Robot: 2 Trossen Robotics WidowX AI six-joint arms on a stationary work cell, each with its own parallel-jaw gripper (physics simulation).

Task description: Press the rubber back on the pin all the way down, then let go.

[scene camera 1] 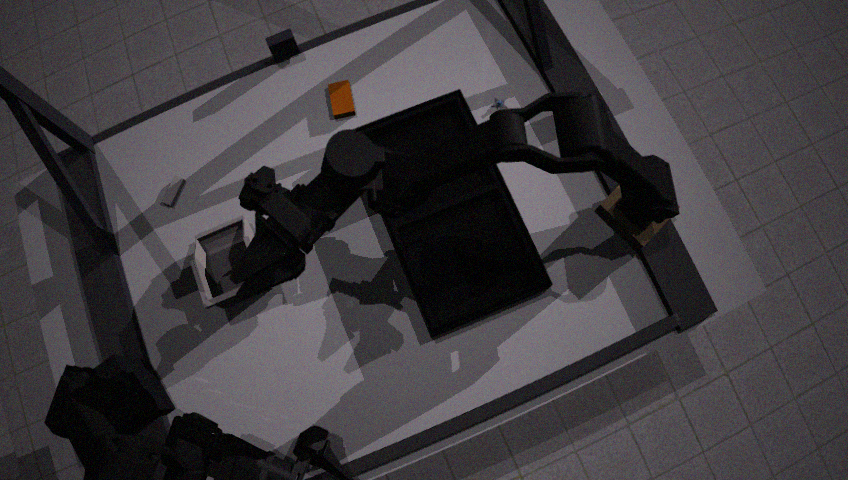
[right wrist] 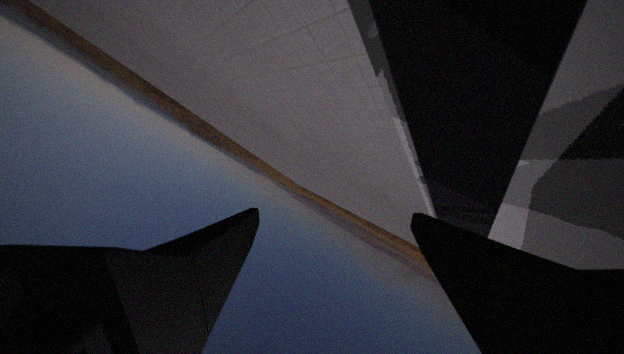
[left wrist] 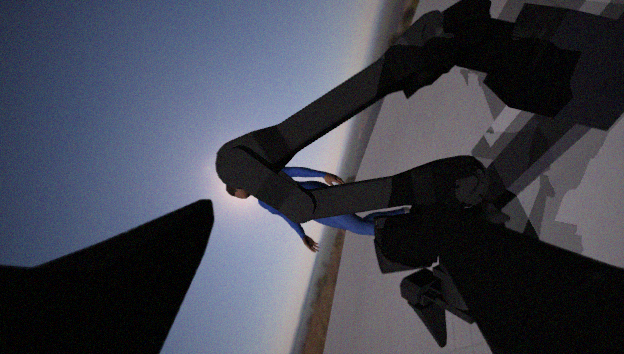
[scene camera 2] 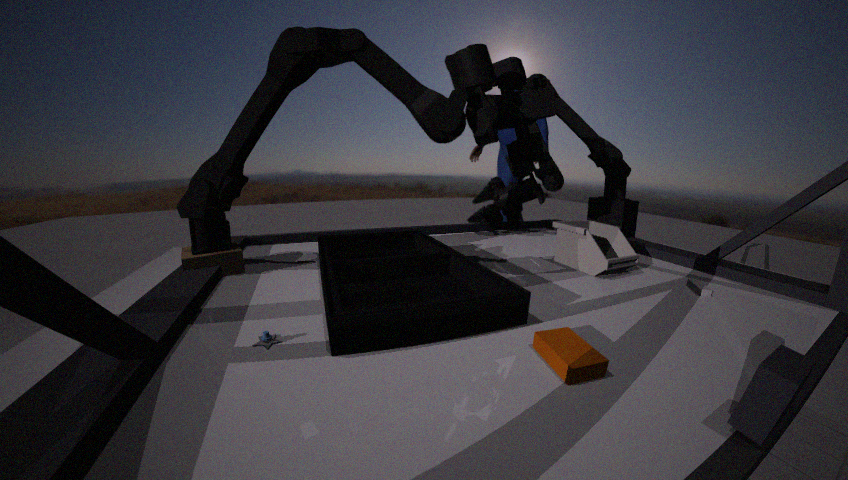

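Note:
A small star-shaped pin with a bluish back on it lies on the table, beside the black tray and close to the left arm's links in scene camera 1. It is too small and dark to tell how far down the back sits. My left gripper is open and empty, over the white bin in scene camera 1, far from the pin. My right gripper is open and empty, near the bottom edge of scene camera 1 and far from the pin. The pin does not show in either wrist view.
The large black tray fills the table's middle under the left arm. An orange block, a white bin and a small grey piece lie around it. A person in blue stands behind the arms.

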